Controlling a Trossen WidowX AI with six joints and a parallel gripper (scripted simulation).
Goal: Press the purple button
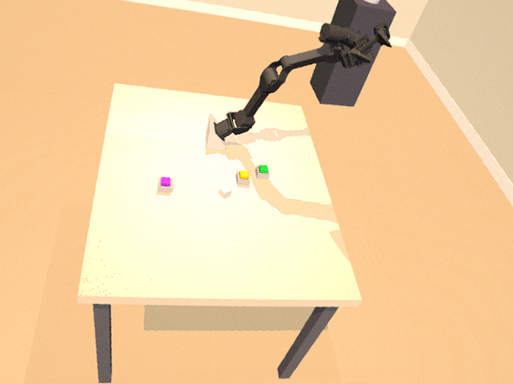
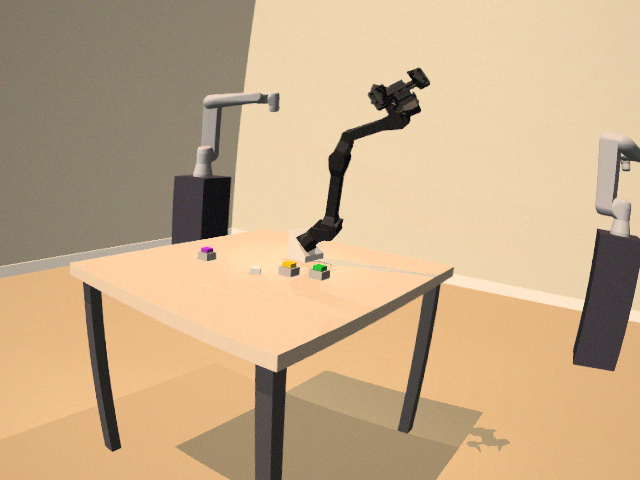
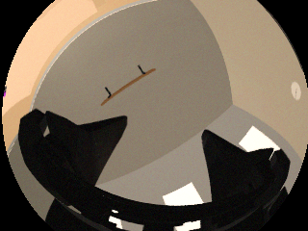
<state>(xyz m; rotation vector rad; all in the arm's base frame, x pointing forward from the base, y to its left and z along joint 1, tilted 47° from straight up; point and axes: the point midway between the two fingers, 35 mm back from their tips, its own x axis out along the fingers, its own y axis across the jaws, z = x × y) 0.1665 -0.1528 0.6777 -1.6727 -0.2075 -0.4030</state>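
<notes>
Right now my gripper tip is 62 cm to the left of the purple button, 59 cm above it and 1 cm short of it. Also, from my gripper tip: yellow button: 59 cm below, 32 cm to the right, 4 cm behind; green button: 59 cm below, 23 cm to the right, 8 cm behind; small white block: 61 cm below, 40 cm to the right, 3 cm ahead.
</notes>
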